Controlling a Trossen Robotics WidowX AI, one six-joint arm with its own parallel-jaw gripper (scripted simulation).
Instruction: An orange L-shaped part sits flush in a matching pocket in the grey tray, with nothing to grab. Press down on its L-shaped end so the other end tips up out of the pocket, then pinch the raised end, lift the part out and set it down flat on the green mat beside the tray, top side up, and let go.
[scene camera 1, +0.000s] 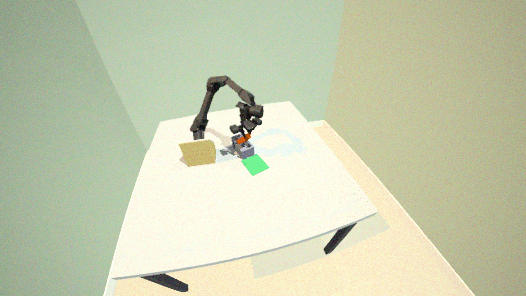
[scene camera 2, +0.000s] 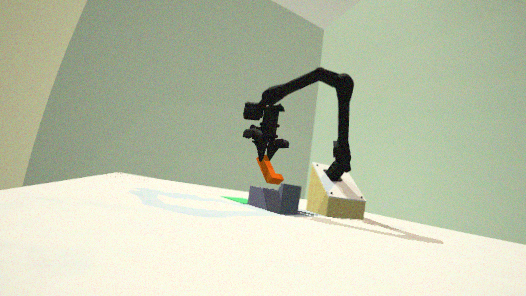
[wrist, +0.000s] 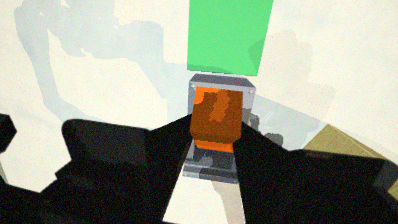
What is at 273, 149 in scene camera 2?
My gripper.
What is my gripper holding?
An orange L-shaped part.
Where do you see an orange L-shaped part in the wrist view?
216, 122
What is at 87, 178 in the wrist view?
My gripper.
